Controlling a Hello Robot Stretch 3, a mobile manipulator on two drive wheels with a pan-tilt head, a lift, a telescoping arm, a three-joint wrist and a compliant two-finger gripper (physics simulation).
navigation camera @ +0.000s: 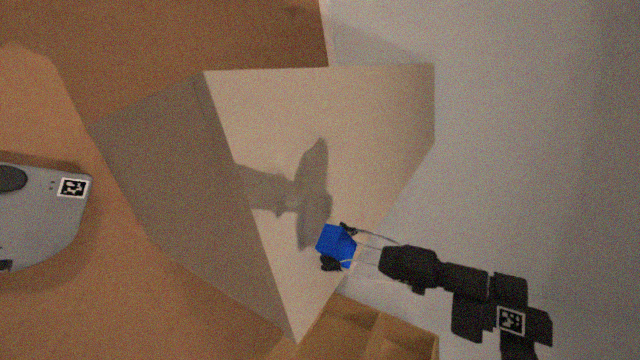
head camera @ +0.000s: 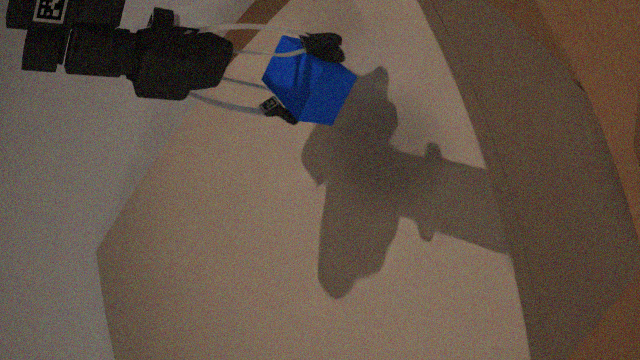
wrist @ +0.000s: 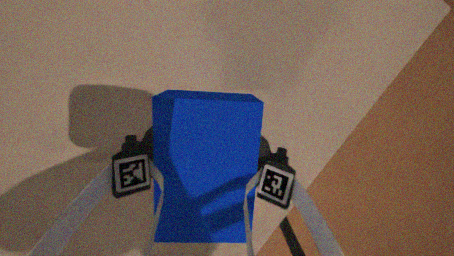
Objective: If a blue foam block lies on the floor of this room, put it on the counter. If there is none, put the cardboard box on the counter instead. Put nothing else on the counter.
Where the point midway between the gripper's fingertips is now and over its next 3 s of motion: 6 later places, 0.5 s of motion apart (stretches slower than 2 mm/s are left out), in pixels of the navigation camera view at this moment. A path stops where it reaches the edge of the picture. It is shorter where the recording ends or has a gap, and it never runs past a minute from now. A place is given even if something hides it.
My gripper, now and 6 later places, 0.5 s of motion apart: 326, 243; 332, 243; 339, 242; 341, 241; 342, 232; 344, 218; 345, 215
